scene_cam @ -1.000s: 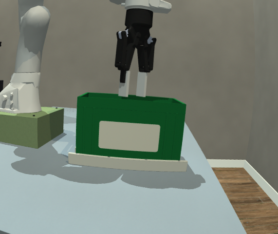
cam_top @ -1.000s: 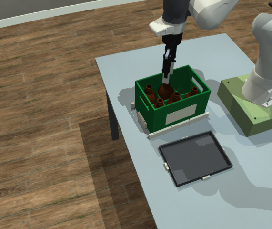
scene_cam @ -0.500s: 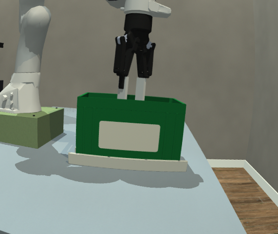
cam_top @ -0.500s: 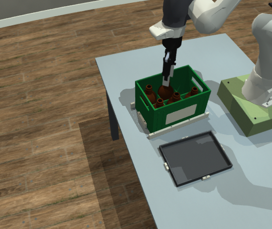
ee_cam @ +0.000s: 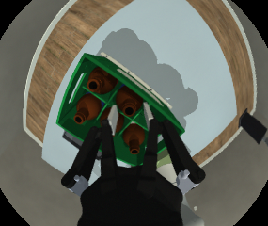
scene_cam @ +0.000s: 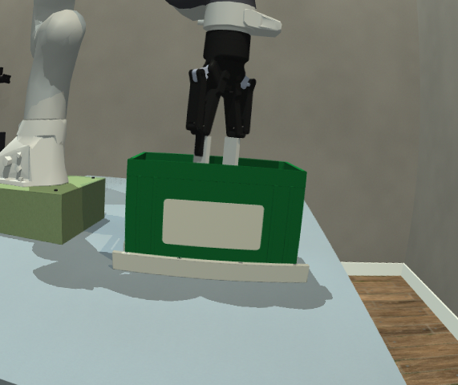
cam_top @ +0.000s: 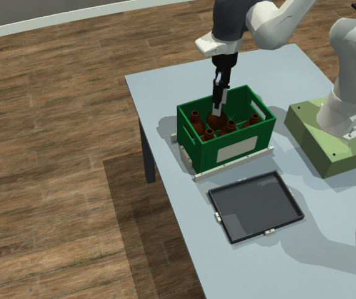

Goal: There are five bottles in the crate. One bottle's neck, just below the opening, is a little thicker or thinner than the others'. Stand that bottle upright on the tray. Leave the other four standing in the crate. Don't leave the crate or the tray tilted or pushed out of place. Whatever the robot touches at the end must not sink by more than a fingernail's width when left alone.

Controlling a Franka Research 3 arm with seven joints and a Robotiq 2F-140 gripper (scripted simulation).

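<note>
My gripper is now 9 cm above the bottle. From my hand the other things lie so: dark tray 3 cm behind, 31 cm to the left, 17 cm below; green crate 1 cm behind, 5 cm to the left, 10 cm below.
</note>
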